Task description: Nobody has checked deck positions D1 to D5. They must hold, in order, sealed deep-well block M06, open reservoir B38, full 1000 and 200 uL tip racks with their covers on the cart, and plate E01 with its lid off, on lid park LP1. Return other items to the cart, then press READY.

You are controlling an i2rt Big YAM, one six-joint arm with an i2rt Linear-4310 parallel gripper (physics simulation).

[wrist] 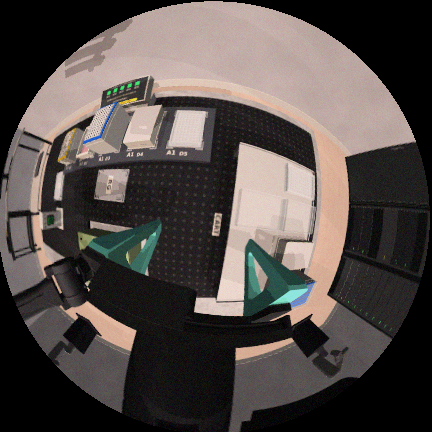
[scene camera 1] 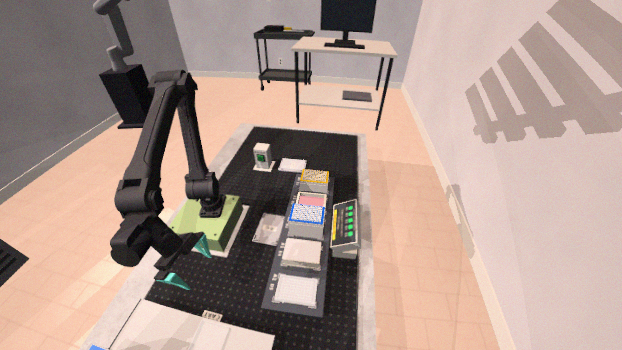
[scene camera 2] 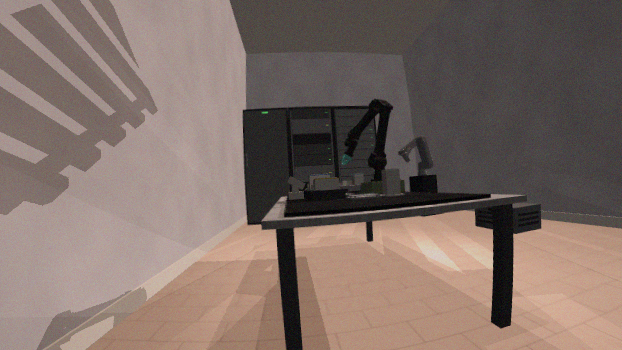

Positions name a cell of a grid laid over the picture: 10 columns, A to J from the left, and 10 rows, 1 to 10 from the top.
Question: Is my gripper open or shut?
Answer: Open.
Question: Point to a pad marked RG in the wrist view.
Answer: C5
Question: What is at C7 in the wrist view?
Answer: My gripper.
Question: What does my gripper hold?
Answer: Nothing.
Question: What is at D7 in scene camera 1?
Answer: My gripper.
